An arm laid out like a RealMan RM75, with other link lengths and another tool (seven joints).
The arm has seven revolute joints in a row. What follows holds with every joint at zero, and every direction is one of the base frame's. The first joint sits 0.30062 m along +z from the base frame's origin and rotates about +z. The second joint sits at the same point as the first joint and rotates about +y. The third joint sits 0.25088 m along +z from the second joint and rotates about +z. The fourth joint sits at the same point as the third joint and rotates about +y. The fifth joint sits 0.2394 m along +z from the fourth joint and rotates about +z. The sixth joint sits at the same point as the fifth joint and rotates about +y. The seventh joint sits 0.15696 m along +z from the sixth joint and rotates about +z. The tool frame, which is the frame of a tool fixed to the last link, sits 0.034 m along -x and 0.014 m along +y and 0.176 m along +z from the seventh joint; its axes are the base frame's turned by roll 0, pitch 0.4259 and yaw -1.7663 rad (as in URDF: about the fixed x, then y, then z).
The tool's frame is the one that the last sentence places.
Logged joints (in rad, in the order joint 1, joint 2, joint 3, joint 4, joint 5, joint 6, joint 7), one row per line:
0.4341 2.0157 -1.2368 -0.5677 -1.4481 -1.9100 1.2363
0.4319 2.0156 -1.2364 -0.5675 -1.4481 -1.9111 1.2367
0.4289 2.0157 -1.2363 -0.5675 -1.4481 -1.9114 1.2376
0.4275 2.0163 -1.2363 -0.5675 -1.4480 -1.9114 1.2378
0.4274 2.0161 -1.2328 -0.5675 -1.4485 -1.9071 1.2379
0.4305 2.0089 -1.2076 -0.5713 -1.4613 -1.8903 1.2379
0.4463 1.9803 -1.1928 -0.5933 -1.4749 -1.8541 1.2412
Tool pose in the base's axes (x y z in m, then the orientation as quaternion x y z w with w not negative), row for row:
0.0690 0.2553 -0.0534 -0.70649 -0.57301 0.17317 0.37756
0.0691 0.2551 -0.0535 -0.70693 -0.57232 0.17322 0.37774
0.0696 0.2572 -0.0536 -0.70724 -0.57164 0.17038 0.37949
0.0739 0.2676 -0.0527 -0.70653 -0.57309 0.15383 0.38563
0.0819 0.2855 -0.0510 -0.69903 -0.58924 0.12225 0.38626
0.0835 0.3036 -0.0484 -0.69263 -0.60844 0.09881 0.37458
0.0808 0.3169 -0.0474 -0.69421 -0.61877 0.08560 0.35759
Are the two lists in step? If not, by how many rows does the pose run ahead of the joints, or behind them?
The pose runs 2 rows ahead of the joints: the pose in row i belongs to the joints in row i + 2.
